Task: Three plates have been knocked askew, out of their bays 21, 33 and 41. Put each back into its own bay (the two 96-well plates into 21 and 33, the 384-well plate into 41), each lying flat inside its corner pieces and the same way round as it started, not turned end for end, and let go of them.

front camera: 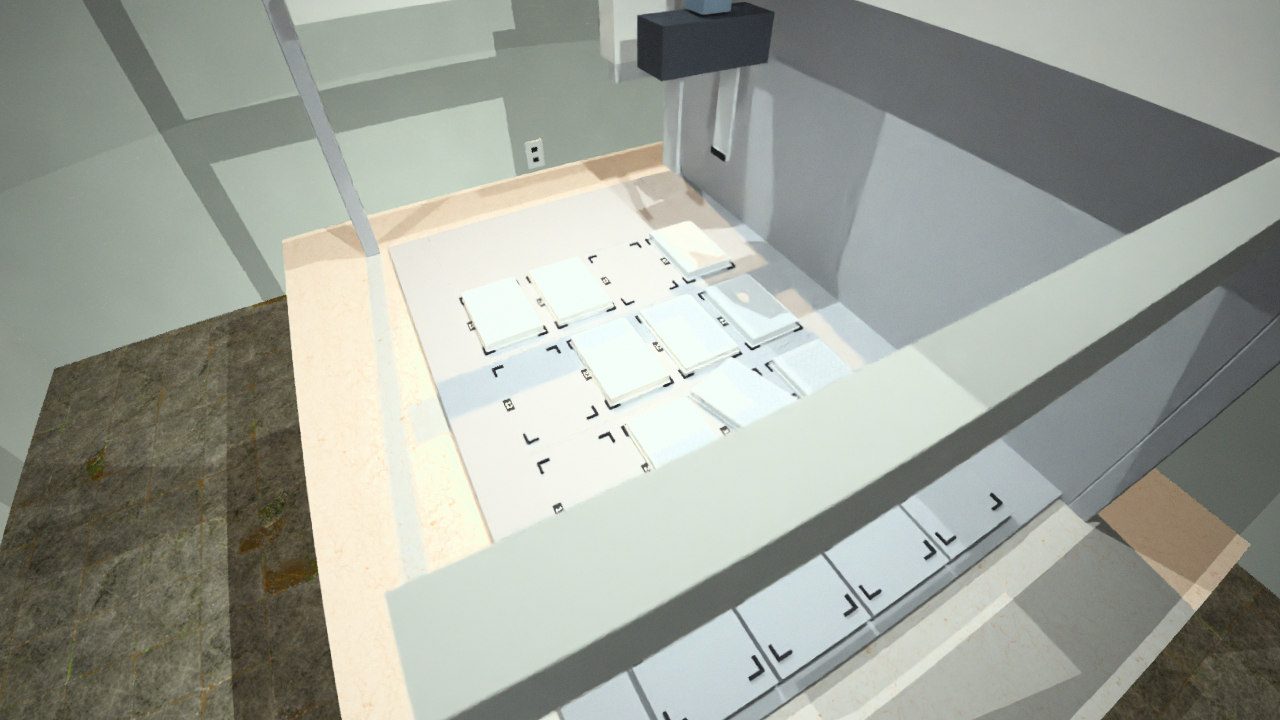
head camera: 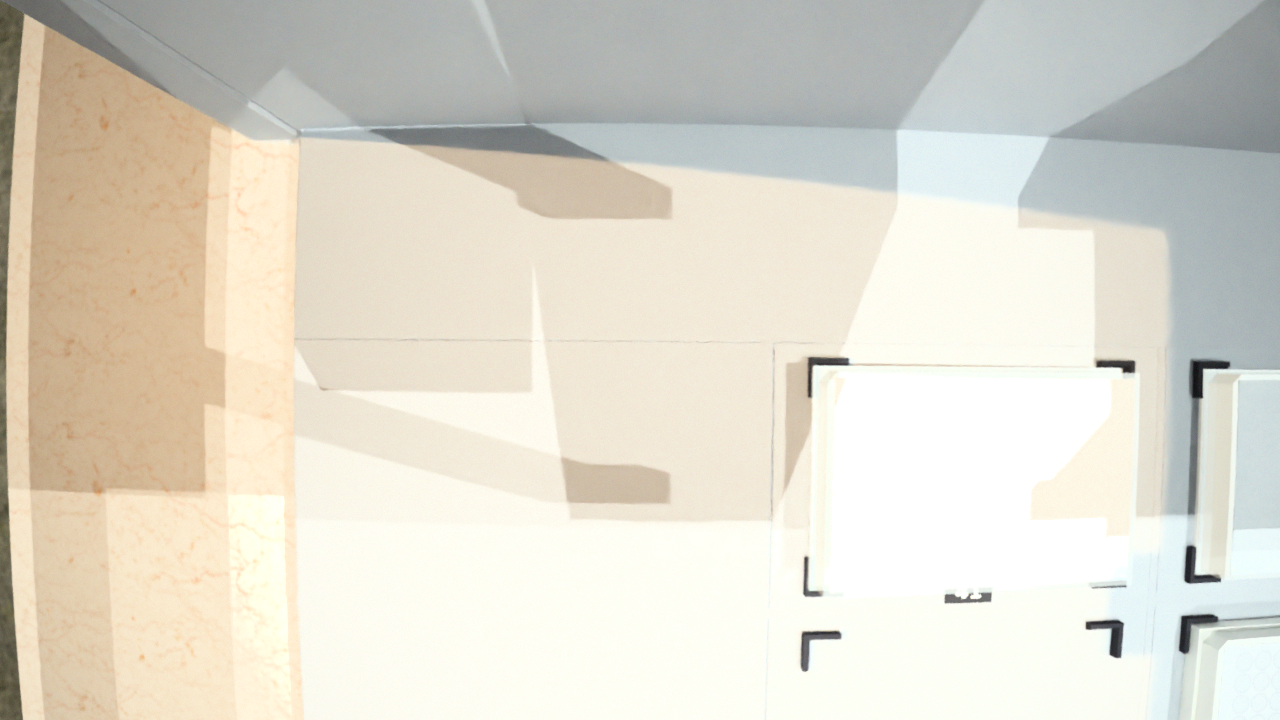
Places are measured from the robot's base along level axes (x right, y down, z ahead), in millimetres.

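Pixels of known places: gripper, fingertip midpoint: (front camera: 696,162); robot's base, link origin: (front camera: 461,300).
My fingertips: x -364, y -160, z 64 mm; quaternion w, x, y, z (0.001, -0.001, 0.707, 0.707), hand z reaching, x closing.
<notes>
For each thing: its top centre in the pictures, then the offset to it from my fingertips. "spot": a spot on its surface instead.
- 384-well plate, top centre: (head camera: 991,484) (front camera: 689,244) dy +143, dx +0, dz -2 mm
- bay 21, surface spot: (front camera: 572,291) spot: dy +146, dx +215, dz +16 mm
- bay 33, surface spot: (front camera: 744,394) spot: dy +145, dx +110, dz +299 mm
My gripper (front camera: 698,162) is raised at the back right in the front view, its jaws apart with no plate between them. It does not show in the head view. The 384-well plate (front camera: 691,248) (head camera: 966,474) lies square inside the corner pieces of bay 41. The plate in bay 21 (front camera: 572,291) looks square among its corner pieces. The plate at bay 33 (front camera: 744,394) is turned askew, and its near part is hidden behind the front beam. The labels are too small to read in the front view.
Other plates stand around these, such as one (front camera: 750,306) (head camera: 1257,474) beside bay 41 and one (front camera: 810,365) beside the askew plate. A tall grey wall (front camera: 939,179) runs along the right side. The pale front beam (front camera: 760,474) crosses over the near bays.
</notes>
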